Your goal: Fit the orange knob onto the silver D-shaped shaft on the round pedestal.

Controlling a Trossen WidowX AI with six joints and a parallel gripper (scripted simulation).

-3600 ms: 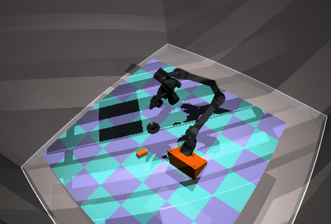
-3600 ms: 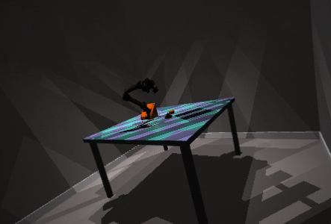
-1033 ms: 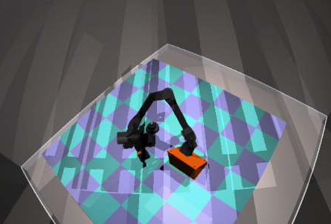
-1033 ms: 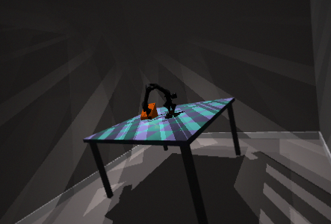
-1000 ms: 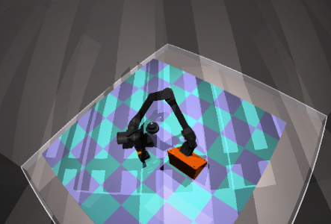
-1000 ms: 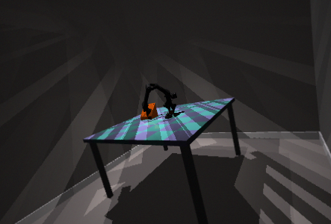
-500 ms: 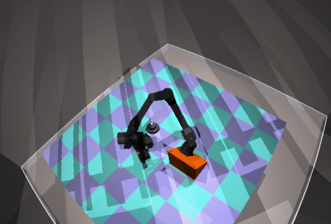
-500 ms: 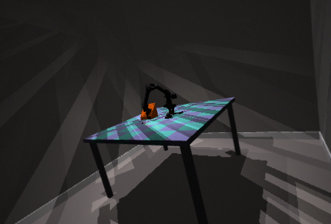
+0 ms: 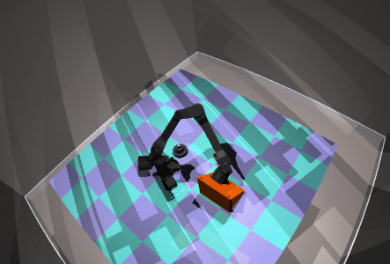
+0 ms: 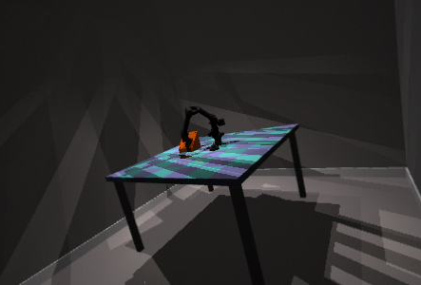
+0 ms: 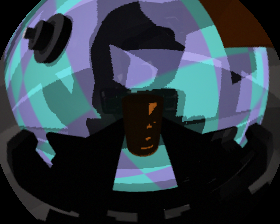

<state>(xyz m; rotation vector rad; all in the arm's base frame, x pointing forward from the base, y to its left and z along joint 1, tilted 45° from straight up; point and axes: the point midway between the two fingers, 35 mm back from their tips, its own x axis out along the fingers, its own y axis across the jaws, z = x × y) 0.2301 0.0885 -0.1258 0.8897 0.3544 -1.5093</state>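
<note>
The orange knob is 10 mm to the right of my gripper tip and 10 mm above it. The rest, counted from my gripper tip: dark round pedestal 180 mm to the right, 90 mm ahead, 20 mm above.
</note>
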